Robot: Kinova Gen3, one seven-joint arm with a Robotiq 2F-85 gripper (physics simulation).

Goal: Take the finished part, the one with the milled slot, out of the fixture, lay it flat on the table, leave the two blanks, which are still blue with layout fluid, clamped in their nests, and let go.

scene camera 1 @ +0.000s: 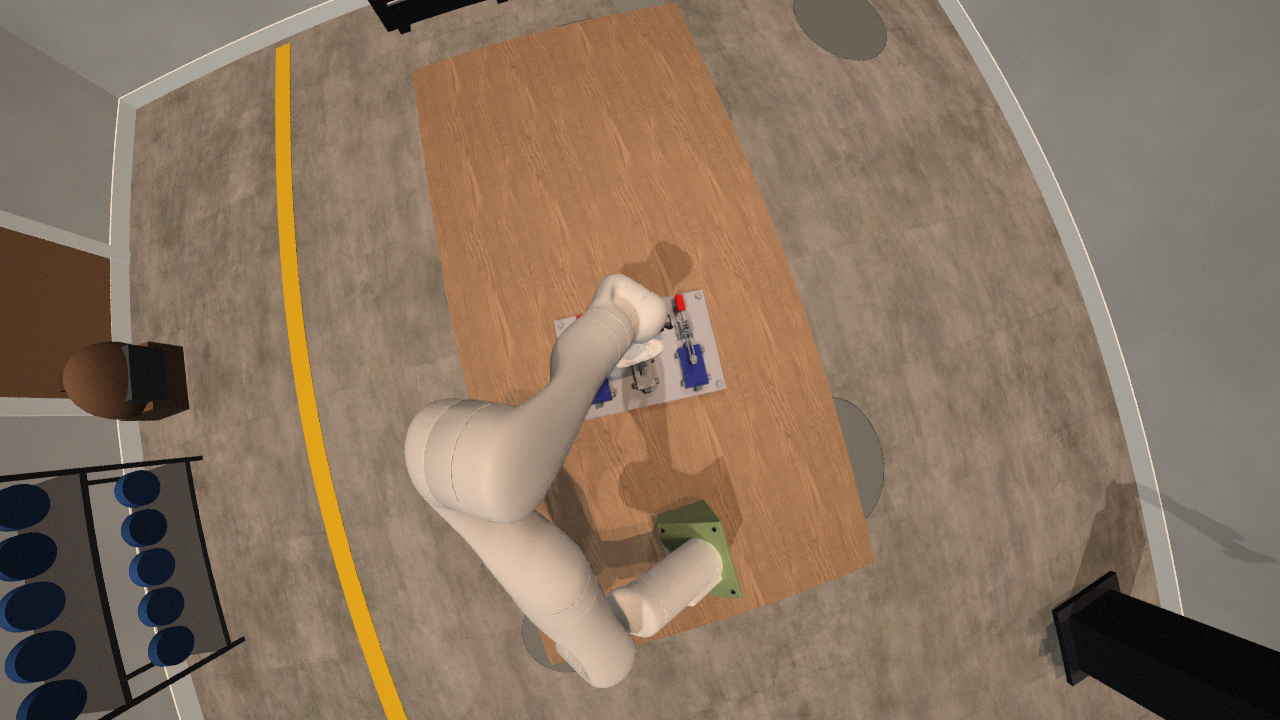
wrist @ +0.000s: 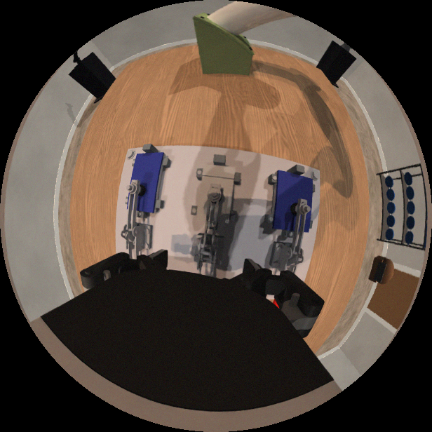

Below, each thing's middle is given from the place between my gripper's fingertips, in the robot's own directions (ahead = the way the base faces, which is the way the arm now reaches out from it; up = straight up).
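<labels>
Finished part (wrist: 224, 175): from my hand, 8 cm behind, 3 cm below, 1 cm to the left. Fixture plate (scene camera 1: 666, 368): 4 cm behind my hand, 1 cm to the left of it, 6 cm below it.
</labels>
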